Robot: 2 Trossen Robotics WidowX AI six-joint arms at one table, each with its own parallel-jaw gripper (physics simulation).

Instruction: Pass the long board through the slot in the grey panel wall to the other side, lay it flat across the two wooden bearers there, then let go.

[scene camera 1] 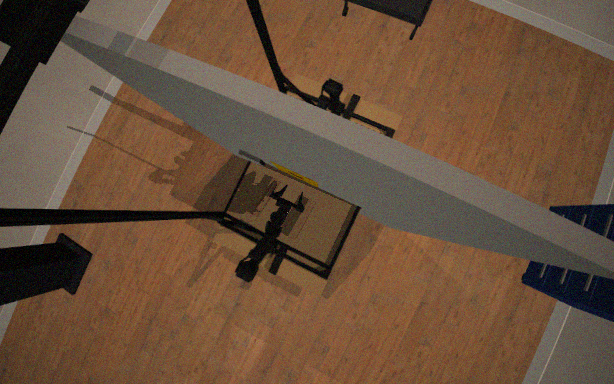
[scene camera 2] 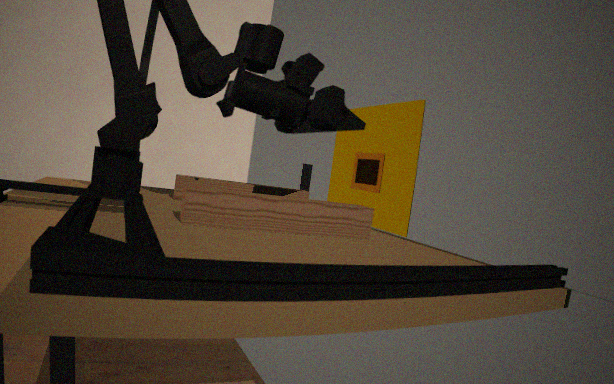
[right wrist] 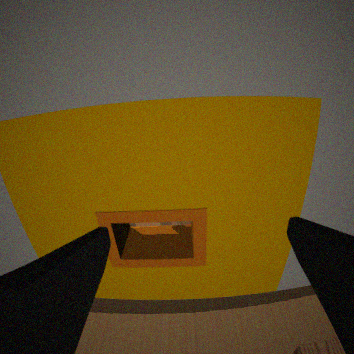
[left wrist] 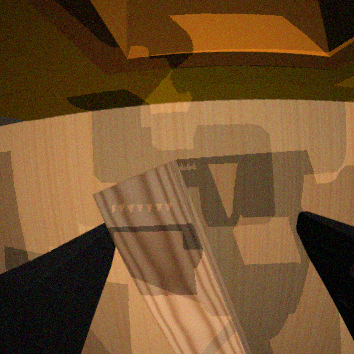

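Observation:
The long board (left wrist: 160, 260) is striped wood and slants up the left wrist view, its far end short of the wall. My left gripper (left wrist: 208, 227) is open over it, the board's end showing between the spread fingers, not gripped. The slot has an orange frame (scene camera 2: 356, 172) (right wrist: 200, 240) in a yellow plate (scene camera 2: 400, 125) (right wrist: 165, 155) on the grey panel wall (scene camera 2: 500, 150) (right wrist: 175, 50) (scene camera 1: 200, 105). My right gripper (scene camera 1: 294, 190) (scene camera 2: 365, 126) (right wrist: 199, 232) is open and empty, above the table, facing the slot. Two wooden bearers, a near one (scene camera 2: 275, 215) and a far one (scene camera 2: 215, 185), stand on the right arm's side.
The right arm's table (scene camera 2: 225, 245) has a black rail (scene camera 2: 350, 280) along its near edge. A small dark upright piece (scene camera 2: 306, 175) shows behind the bearers. The wall separates the two arms. Shadows cover parts of the board and the tabletop around it in the left wrist view.

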